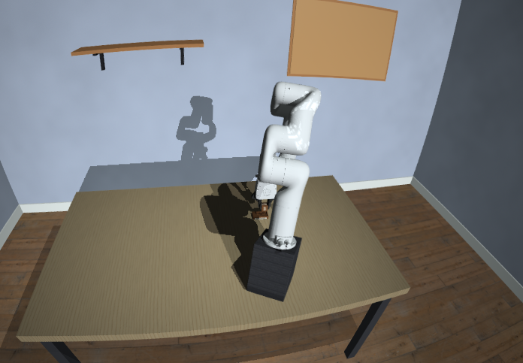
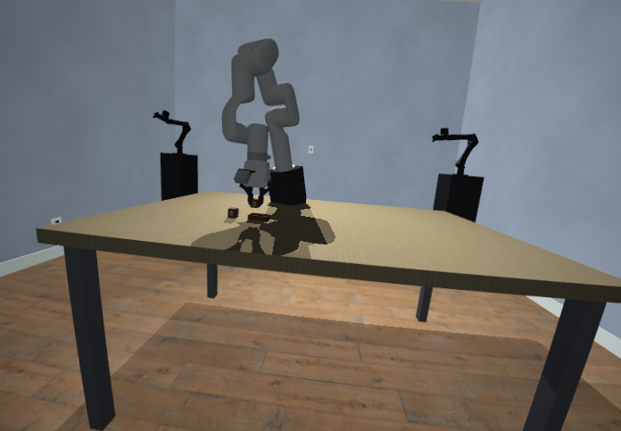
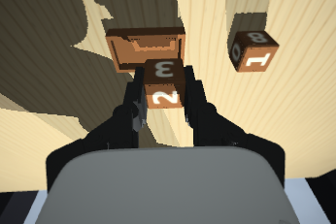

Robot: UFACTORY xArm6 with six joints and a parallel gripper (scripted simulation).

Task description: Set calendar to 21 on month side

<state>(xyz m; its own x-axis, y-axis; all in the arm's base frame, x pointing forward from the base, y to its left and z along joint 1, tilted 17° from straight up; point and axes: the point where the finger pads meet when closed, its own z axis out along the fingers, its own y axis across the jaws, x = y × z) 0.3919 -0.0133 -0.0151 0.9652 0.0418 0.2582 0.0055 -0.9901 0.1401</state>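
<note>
The brown wooden tray is 70 mm below my hand and 20 mm to the left of it.
</note>
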